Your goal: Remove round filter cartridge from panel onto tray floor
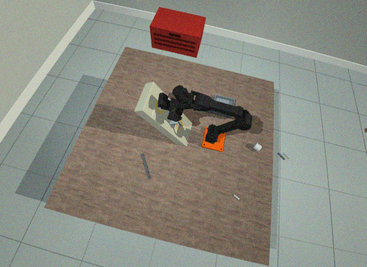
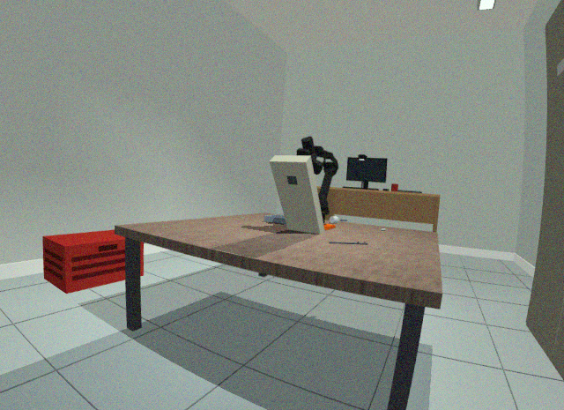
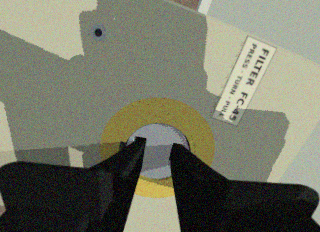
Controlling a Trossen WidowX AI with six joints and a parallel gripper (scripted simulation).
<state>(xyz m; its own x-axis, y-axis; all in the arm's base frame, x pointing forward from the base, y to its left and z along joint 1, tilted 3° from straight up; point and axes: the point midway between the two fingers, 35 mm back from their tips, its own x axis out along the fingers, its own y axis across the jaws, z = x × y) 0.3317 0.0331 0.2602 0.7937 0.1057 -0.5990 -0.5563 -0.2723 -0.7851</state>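
My gripper tip is 10 mm short of the round grey filter cartridge and 10 mm above it. Round my gripper tip: small pale shelf (90 mm below, 90 mm behind, 10 mm to the right); then grey tray (370 mm behind, 330 mm to the right, 270 mm below); then small pin (600 mm behind, 270 mm below, 260 mm to the left).
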